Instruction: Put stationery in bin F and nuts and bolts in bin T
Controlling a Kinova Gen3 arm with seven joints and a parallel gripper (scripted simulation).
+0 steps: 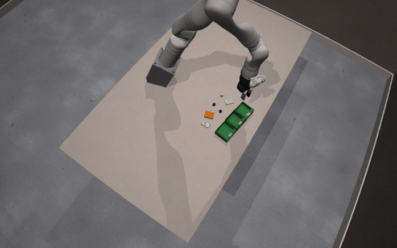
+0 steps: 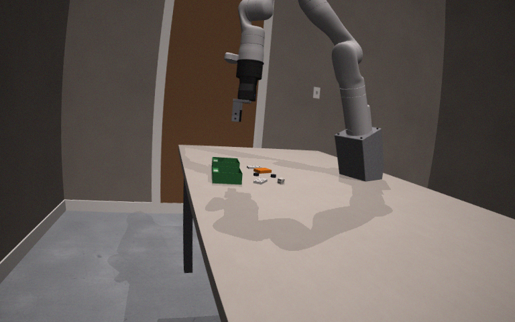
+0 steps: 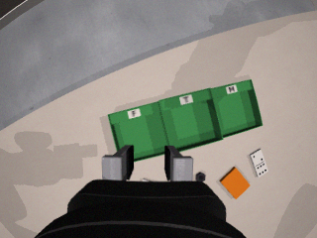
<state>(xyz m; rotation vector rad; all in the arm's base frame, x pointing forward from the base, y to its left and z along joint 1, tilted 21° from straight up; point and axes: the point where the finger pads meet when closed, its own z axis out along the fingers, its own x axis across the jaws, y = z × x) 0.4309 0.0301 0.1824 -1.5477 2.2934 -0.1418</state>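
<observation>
Right now my hand is 170 mm above the green three-compartment bin, 70 mm to the left of it and 10 mm short of it. The rest, counted from my hand: orange flat block 190 mm below, 130 mm behind, 120 mm to the right; then die 180 mm below, 140 mm behind, 40 mm to the left.
</observation>
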